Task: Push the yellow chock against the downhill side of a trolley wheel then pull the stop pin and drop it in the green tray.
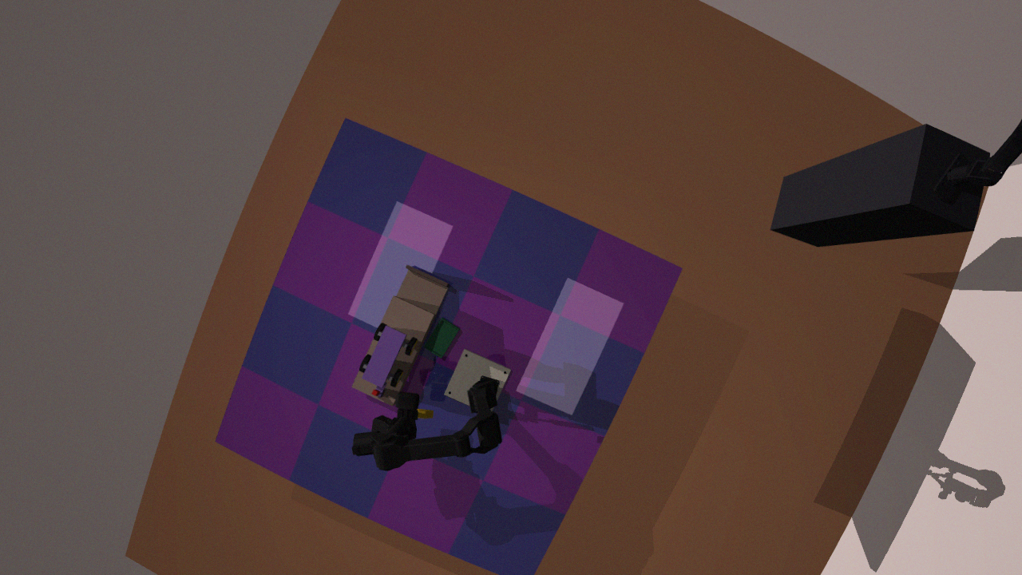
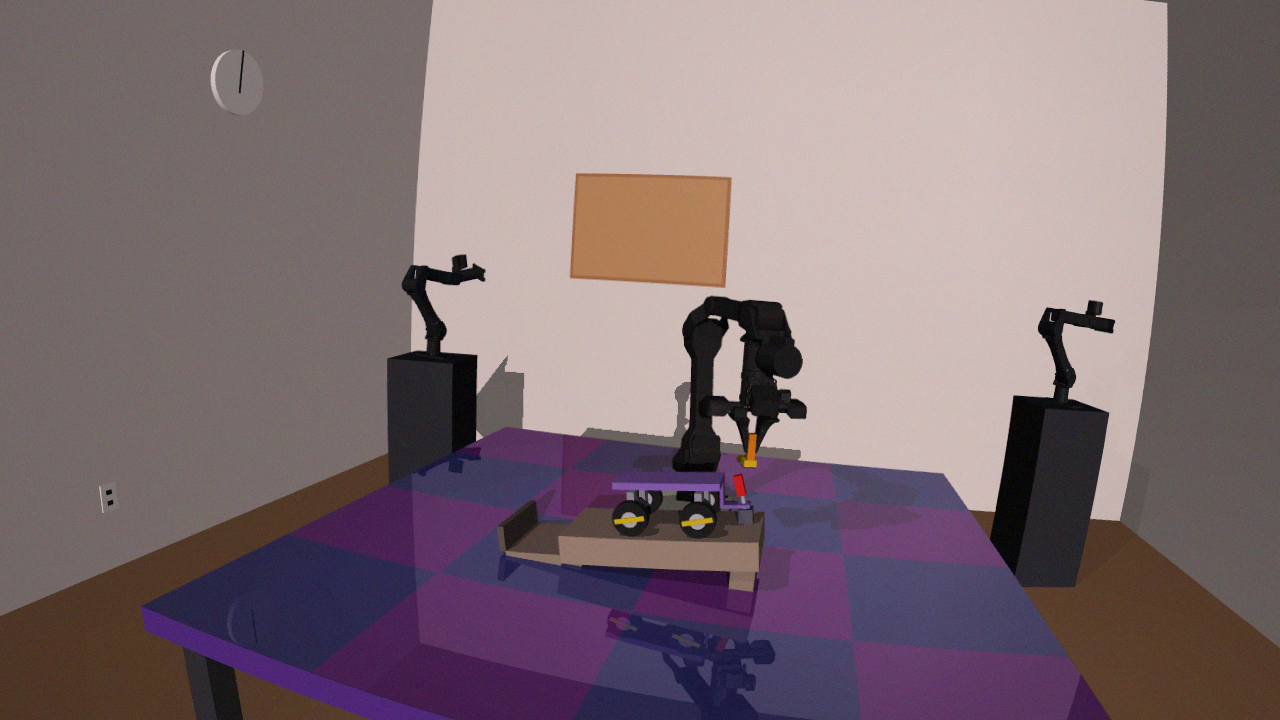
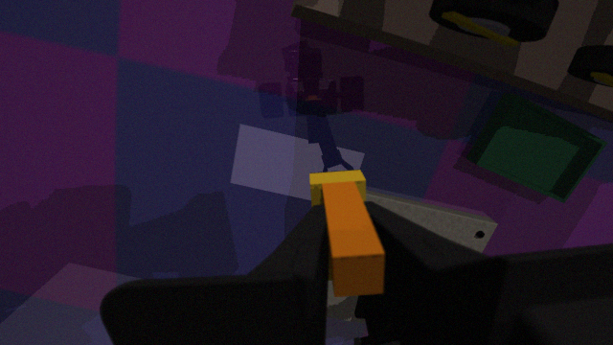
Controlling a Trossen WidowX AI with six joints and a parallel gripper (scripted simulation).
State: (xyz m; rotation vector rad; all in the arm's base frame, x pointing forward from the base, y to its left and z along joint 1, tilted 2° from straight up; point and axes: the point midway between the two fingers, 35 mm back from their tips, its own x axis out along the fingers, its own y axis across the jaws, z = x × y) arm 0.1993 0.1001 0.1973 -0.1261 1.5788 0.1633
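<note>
Now: the trolley 140 mm ahead of my gripper tip, 140 mm to the right of it and 60 mm below it. Round my gripper tip: tan ramp (140 mm ahead, 140 mm to the right, 130 mm below); then yellow chock (20 mm behind, 10 mm below); then red-headed stop pin (140 mm ahead, 20 mm to the right, 40 mm below).
</note>
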